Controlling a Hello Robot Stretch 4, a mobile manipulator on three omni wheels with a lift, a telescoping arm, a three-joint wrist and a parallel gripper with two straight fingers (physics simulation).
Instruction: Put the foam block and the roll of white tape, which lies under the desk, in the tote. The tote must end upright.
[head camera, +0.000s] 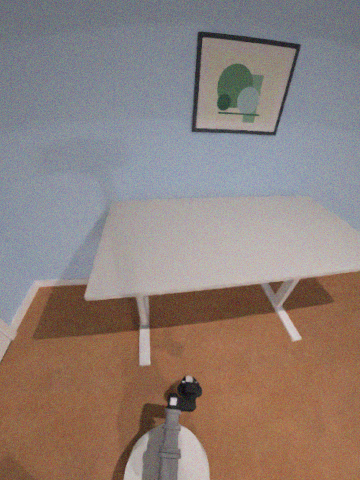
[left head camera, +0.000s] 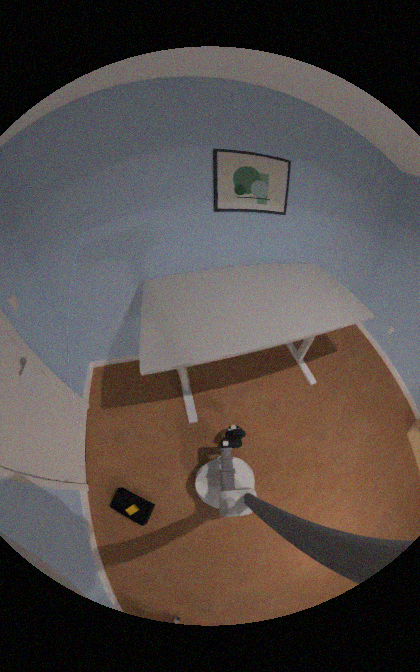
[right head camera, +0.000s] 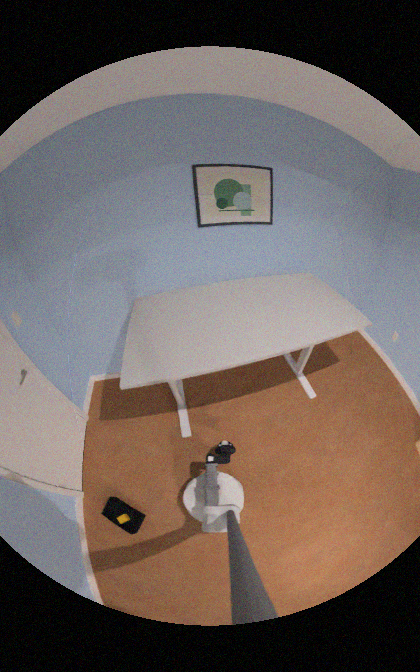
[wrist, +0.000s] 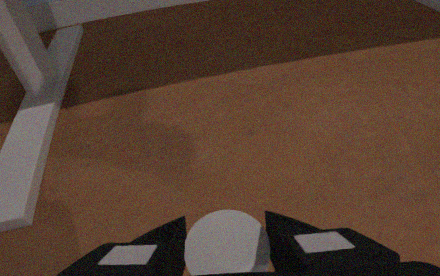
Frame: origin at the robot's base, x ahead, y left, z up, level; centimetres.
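Seen in the pictures: gripper, fingertip midpoint: (head camera: 189, 378) (wrist: 226, 233).
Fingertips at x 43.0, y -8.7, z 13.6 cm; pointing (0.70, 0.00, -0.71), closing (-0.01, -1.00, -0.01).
A point is followed by its place in that frame.
The roll of white tape (wrist: 225, 245) @(x 42.0, y -8.7, z 14.2 cm) shows as a pale disc between the two dark fingers in the wrist view. My gripper (wrist: 226, 233) @(x 43.0, y -8.7, z 13.6 cm) (head camera: 189, 386) (left head camera: 233, 434) (right head camera: 225, 447) is shut on it and holds it above the floor in front of the desk. The black tote (left head camera: 119, 494) (right head camera: 112, 504) stands upright on the floor to the left of my base in both side head views. The yellow foam block (left head camera: 132, 510) (right head camera: 123, 519) lies inside the tote.
The white desk (head camera: 225, 240) @(x 86.2, y -21.0, z 92.2 cm) (left head camera: 240, 315) (right head camera: 235, 325) stands against the blue wall. Its left leg foot (head camera: 144, 345) (wrist: 25, 170) reaches out toward the gripper's left. A pale door (left head camera: 40, 420) (right head camera: 40, 430) is at the far left, beyond the tote. A framed picture (head camera: 240, 55) @(x 140.0, y -21.9, z 171.4 cm) hangs above the desk.
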